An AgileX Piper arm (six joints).
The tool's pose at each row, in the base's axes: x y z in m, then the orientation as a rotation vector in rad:
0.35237, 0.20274, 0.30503, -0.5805, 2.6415, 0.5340
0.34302, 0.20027, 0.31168, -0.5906, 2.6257, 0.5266
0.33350, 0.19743, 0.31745, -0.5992, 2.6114, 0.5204
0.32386, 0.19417, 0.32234, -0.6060, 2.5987, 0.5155
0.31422, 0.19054, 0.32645, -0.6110, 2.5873, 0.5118
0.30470, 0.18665, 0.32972, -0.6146, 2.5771, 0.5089
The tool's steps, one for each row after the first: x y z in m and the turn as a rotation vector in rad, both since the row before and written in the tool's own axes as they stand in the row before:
0.00573, 0.00409, -0.00939, 0.0041, -0.0116, -0.0125
0.00623, 0.00365, -0.00894, 0.0034, -0.0106, -0.0110
0.00674, 0.00316, -0.00849, 0.0028, -0.0096, -0.0091
0.00712, 0.00269, -0.00807, 0.0022, -0.0090, -0.0074
0.00742, 0.00224, -0.00751, 0.0018, -0.0083, -0.0060

